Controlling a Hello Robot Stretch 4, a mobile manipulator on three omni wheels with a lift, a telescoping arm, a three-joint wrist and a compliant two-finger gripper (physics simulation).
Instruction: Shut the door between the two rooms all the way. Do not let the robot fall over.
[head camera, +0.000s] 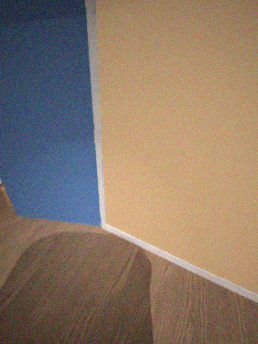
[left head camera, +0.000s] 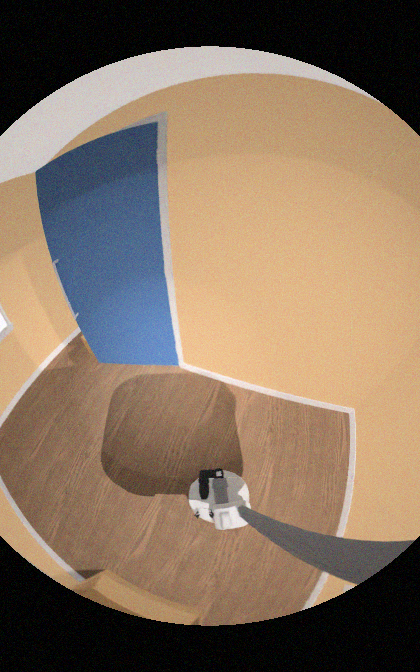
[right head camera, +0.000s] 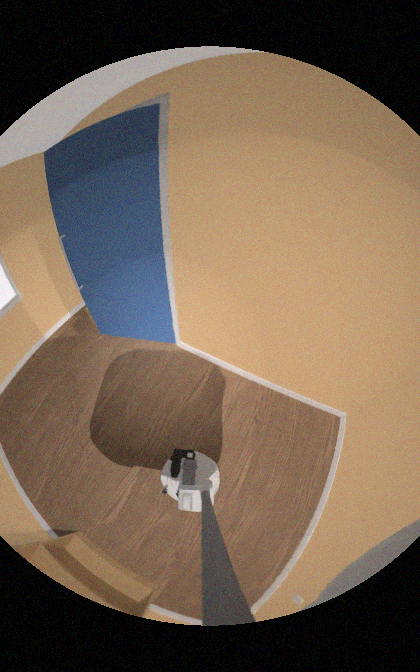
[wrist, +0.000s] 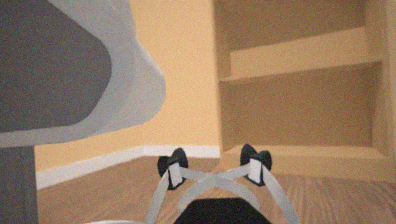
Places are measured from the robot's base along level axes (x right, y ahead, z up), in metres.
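Where they show: gripper, between the fingertips: (left head camera: 204, 518) (right head camera: 170, 495) (wrist: 213, 159).
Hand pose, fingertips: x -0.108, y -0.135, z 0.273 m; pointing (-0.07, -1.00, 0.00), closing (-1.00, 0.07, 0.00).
After its pixels a point has its place.
The blue door (head camera: 52, 130) @[x -0.610, y 1.338, z 1.075 m] (left head camera: 110, 235) @[x -0.636, y 1.340, z 1.356 m] (right head camera: 112, 215) @[x -0.644, y 1.341, z 1.340 m] stands open, ahead and to the left in the head views. Its right side meets the white door frame (head camera: 95, 100) @[x -0.242, y 1.284, z 1.320 m] (left head camera: 162, 200) @[x -0.243, y 1.284, z 1.541 m] (right head camera: 164, 200) @[x -0.234, y 1.280, z 1.405 m] beside the tan wall. A thin grey handle (left head camera: 64, 290) @[x -1.251, y 1.382, z 0.977 m] (right head camera: 71, 263) @[x -1.234, y 1.385, z 0.977 m] shows edge-on at the door's far left edge. My gripper (wrist: 213, 159) @[x -0.108, y -0.135, z 0.273 m] is open in the wrist view, with its two dark fingertips apart and nothing between them. It is away from the door, which does not show in the wrist view.
A wooden shelf unit (left head camera: 145, 597) (right head camera: 110, 567) @[x -0.589, y -1.033, z 0.073 m] (wrist: 310, 162) @[x -0.652, y -0.956, z 0.042 m] stands against a wall. My round white base (left head camera: 242, 492) @[x 0.156, y 0.007, z 0.185 m] (right head camera: 212, 472) @[x 0.150, y 0.048, z 0.185 m] is on the wood floor (head camera: 200, 305) @[x 0.628, y 0.591, z -0.027 m] (left head camera: 295, 450) @[x 0.711, y 0.248, z -0.027 m] (right head camera: 280, 440) @[x 0.746, y 0.291, z -0.027 m]. A tan wall (head camera: 185, 125) @[x 0.317, y 1.023, z 1.257 m] (left head camera: 280, 250) @[x 0.395, y 0.984, z 1.292 m] with white baseboard runs along the right. Part of a window (right head camera: 6, 290) @[x -2.344, y 1.149, z 0.951 m] shows at left.
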